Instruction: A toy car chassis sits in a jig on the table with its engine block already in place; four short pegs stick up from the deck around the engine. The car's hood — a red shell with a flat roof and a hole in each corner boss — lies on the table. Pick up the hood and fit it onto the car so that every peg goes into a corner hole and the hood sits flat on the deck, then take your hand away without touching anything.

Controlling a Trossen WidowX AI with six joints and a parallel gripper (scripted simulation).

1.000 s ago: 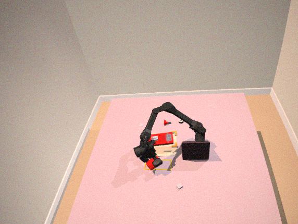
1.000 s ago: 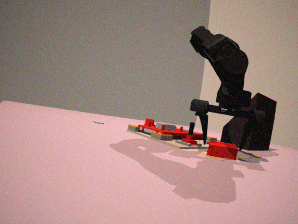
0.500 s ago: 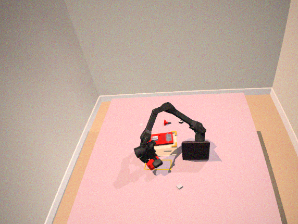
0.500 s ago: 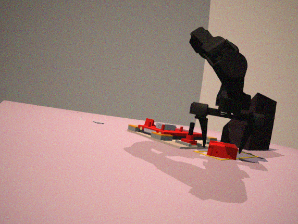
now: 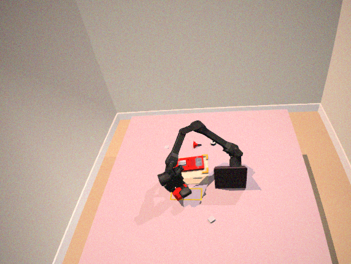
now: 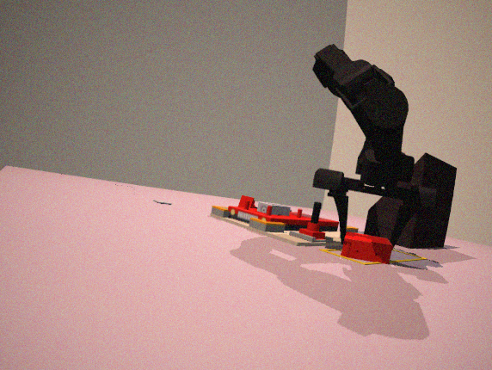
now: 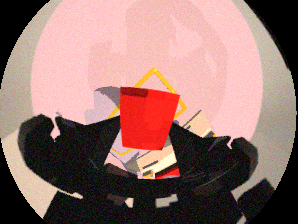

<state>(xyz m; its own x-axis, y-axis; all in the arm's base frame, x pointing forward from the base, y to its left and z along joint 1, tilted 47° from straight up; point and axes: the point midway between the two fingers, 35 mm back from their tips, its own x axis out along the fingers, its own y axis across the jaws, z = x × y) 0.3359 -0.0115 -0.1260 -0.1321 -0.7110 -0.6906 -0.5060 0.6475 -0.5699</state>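
Now: the grey engine block 210 mm to the right of my gripper tip, 20 mm behind it and 10 mm above it. Also, from my gripper tip: jig 190 mm to the right, 50 mm behind; then red hood 10 mm above.
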